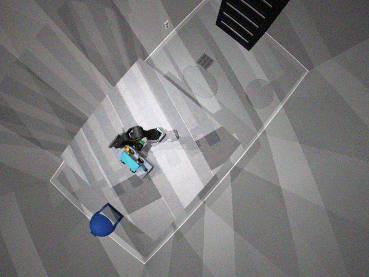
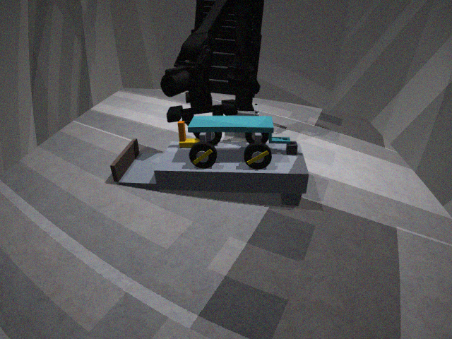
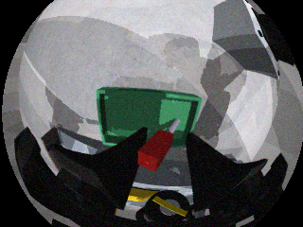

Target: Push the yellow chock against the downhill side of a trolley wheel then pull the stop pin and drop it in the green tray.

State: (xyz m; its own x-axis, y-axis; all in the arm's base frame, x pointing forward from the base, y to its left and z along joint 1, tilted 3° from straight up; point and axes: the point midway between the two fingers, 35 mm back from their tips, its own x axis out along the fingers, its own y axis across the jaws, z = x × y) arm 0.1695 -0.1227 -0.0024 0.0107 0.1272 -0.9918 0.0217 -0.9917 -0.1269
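My gripper tip is now 20 mm to the left of the green tray and 50 mm above it. The rest, counted from my gripper tip: grey ramp: 150 mm ahead, 70 mm to the left, 10 mm above; yellow chock: 90 mm ahead, 40 mm to the right, 40 mm above; red-headed stop pin: right at my gripper tip.
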